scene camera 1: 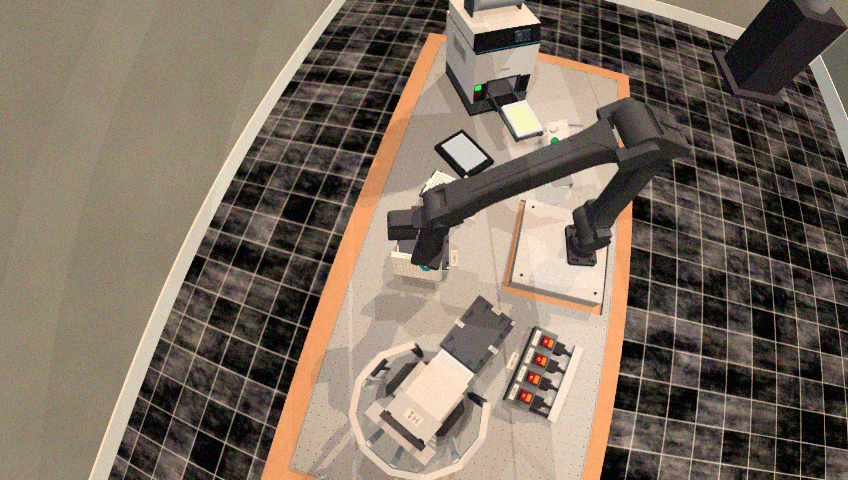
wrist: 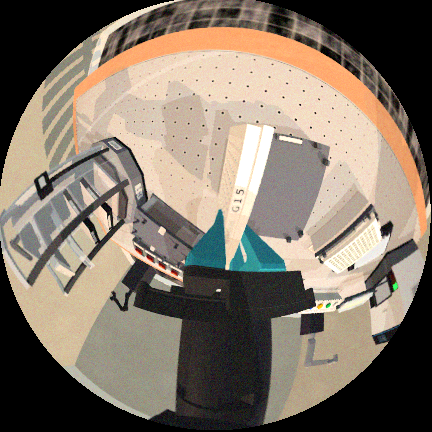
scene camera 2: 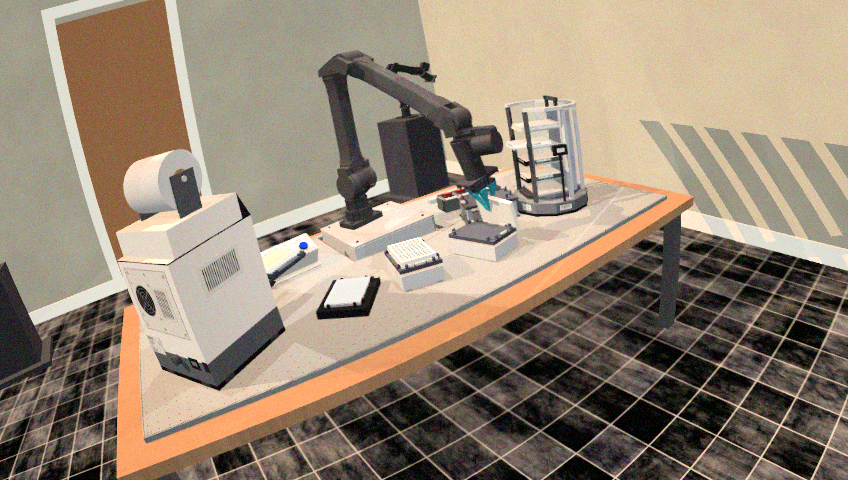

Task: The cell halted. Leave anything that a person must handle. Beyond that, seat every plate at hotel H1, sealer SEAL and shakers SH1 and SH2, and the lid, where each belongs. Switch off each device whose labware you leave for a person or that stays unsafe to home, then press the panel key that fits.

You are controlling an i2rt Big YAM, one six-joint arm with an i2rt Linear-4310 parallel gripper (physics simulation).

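Seen in the pictures: gripper, fingertip midpoint: (scene camera 1: 425, 267) (wrist: 226, 214) (scene camera 2: 490, 208); arm's base, link origin: (scene camera 1: 579, 246) (scene camera 2: 361, 221).
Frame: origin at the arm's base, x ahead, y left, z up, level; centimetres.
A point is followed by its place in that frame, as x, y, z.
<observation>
My gripper (scene camera 1: 426, 267) @[43.5, 10.9, 5.4] (scene camera 2: 487, 203) @[43.5, 10.9, 5.4] (wrist: 226, 214) @[43.5, 10.9, 5.4] is shut on a white well plate marked G15 (scene camera 1: 410, 265) @[47.4, 10.7, 6.0] (scene camera 2: 506, 211) @[50.2, 9.3, 6.0] (wrist: 245, 185) @[48.6, 9.3, 8.8]. The plate stands steeply on edge beside the shaker nest (scene camera 2: 483, 232) @[46.0, 4.2, 1.7] (wrist: 295, 190) @[46.0, 3.3, 1.7] nearer the hotel. Whether its lower edge touches anything is unclear. Another well plate (scene camera 1: 440, 180) @[41.6, -16.6, 2.9] (scene camera 2: 411, 252) @[40.5, -14.7, 3.0] (wrist: 354, 247) @[39.6, -12.8, 2.9] sits on the second shaker. A yellow-topped plate (scene camera 1: 523, 118) @[16.8, -38.9, 7.4] lies on the tray of the sealer (scene camera 1: 461, 53) @[37.3, -57.7, 16.2] (scene camera 2: 232, 309) @[38.2, -59.9, 8.5]. A pale flat piece (scene camera 1: 464, 152) @[34.7, -30.0, -1.0] (scene camera 2: 348, 291) @[35.6, -30.7, -1.0] lies on a black nest. Hotel H1 (scene camera 1: 413, 416) (scene camera 2: 527, 160) holds labware on several shelves.
A dark nest (scene camera 1: 476, 333) @[29.5, 26.3, 2.2] (wrist: 165, 227) @[28.6, 27.9, -3.2] adjoins the hotel. A strip of several red switches (scene camera 1: 532, 368) @[14.3, 34.4, 0.2] (wrist: 160, 265) @[13.6, 31.8, 1.4] stands beside it. The key panel (scene camera 1: 557, 129) @[4.4, -39.5, 3.2] (scene camera 2: 309, 254) @[7.8, -24.5, 0.2] stands between the sealer and the arm's base plate (scene camera 1: 550, 255) @[9.2, 3.4, 0.3] (scene camera 2: 380, 228) @[12.3, -2.1, 0.1].
</observation>
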